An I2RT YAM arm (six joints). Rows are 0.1 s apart.
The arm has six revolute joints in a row. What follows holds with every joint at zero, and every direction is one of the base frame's.
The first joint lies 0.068 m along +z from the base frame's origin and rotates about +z.
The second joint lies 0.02 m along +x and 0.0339 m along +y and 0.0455 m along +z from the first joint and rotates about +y.
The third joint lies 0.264 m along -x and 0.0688 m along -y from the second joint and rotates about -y.
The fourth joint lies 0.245 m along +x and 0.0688 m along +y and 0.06 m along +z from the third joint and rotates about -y.
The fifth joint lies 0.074 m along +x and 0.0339 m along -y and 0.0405 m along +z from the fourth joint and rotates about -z.
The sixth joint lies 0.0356 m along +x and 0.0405 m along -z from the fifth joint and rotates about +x.
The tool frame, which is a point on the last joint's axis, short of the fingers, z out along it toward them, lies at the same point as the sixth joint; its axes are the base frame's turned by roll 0, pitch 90 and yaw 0 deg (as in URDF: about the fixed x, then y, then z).
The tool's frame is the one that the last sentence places.
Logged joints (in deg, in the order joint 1, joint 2, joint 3, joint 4, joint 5, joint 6), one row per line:
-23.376, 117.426, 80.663, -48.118, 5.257, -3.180
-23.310, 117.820, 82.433, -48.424, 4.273, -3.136
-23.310, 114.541, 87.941, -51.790, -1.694, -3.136
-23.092, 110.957, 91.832, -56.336, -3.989, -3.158
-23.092, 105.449, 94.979, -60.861, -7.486, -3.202
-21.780, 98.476, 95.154, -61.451, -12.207, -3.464
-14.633, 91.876, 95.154, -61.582, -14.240, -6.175
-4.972, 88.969, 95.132, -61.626, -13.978, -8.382
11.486, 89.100, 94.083, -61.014, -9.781, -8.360
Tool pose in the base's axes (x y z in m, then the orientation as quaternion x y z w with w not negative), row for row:
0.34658, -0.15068, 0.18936, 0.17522, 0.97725, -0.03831, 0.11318
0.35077, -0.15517, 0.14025, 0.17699, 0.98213, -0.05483, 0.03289
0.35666, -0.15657, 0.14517, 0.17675, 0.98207, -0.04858, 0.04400
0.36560, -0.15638, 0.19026, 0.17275, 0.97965, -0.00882, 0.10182
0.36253, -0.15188, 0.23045, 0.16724, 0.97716, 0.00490, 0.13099
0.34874, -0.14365, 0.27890, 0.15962, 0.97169, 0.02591, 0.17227
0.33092, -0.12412, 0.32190, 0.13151, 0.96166, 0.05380, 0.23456
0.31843, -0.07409, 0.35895, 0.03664, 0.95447, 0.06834, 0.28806
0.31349, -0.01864, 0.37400, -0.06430, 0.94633, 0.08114, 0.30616
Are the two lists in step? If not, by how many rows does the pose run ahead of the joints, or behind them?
The pose runs 1 row behind the joints: the pose in row i belongs to the joints in row i - 1.
